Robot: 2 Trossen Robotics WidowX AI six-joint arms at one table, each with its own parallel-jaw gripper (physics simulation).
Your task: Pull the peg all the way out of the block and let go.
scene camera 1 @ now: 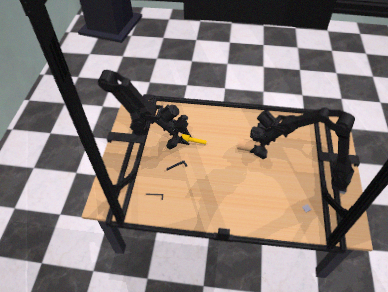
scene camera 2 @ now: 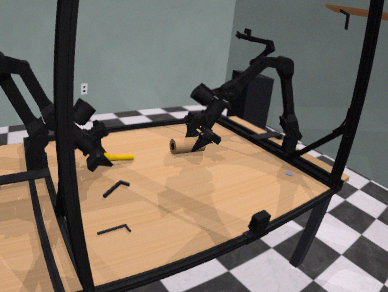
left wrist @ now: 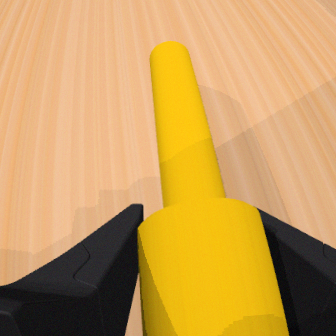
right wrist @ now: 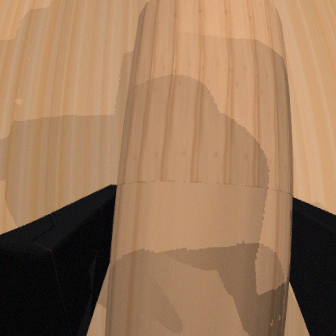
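Where they show: left gripper, between the fingertips: [scene camera 1: 190, 141] [scene camera 2: 111, 162] [left wrist: 192, 216]; right gripper, between the fingertips: [scene camera 1: 250, 147] [scene camera 2: 188, 148] [right wrist: 196, 200]; left arm's base, origin of its link: [scene camera 1: 139, 131] [scene camera 2: 37, 167]; right arm's base, origin of its link: [scene camera 1: 339, 184] [scene camera 2: 288, 149].
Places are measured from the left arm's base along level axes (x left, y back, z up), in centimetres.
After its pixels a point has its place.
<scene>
The yellow peg [scene camera 1: 198, 141] @(y -30.0, x 2.5, z 0.3 cm) [scene camera 2: 122, 157] @(y -29.5, x 2.4, z 0.3 cm) [left wrist: 187, 125] @(y -28.1, x 3.0, z 0.9 cm) is fully out of the block, with a wide space between them. My left gripper [scene camera 1: 182, 138] [scene camera 2: 107, 157] @(y -25.7, x 2.8, z -1.4 cm) [left wrist: 192, 216] @(y -25.7, x 2.8, z -1.4 cm) is shut on the peg's thick head, and the thin shaft points away from the fingers. The wooden cylindrical block [scene camera 1: 243, 147] @(y -51.8, x 4.2, z 1.9 cm) [scene camera 2: 182, 145] @(y -51.4, x 4.3, z 2.2 cm) [right wrist: 202, 115] @(y -53.4, x 6.4, z 3.6 cm) lies on its side, its dark hole facing left in scene camera 2. My right gripper [scene camera 1: 254, 146] @(y -55.1, x 7.1, z -0.4 cm) [scene camera 2: 197, 142] [right wrist: 196, 200] @(y -55.1, x 7.1, z -0.4 cm) is shut on the block. The block's far end is partly hidden by the right fingers in the scene views.
Two black L-shaped keys [scene camera 1: 176, 165] @(y -23.9, x -12.9, z -1.4 cm) [scene camera 1: 155, 194] @(y -20.2, x -30.3, z -1.4 cm) [scene camera 2: 115, 188] @(y -24.2, x -12.8, z -1.6 cm) [scene camera 2: 114, 229] @(y -20.3, x -30.4, z -1.6 cm) lie on the wooden table [scene camera 1: 225, 205] @(y -51.1, x -26.1, z -1.9 cm) [scene camera 2: 190, 210] @(y -41.4, x -26.7, z -1.9 cm), nearer its front than the peg. A small grey square [scene camera 1: 306, 208] @(y -85.0, x -17.4, z -1.6 cm) [scene camera 2: 289, 173] @(y -84.9, x -17.6, z -1.6 cm) lies at the right. Black frame rails border the table.
</scene>
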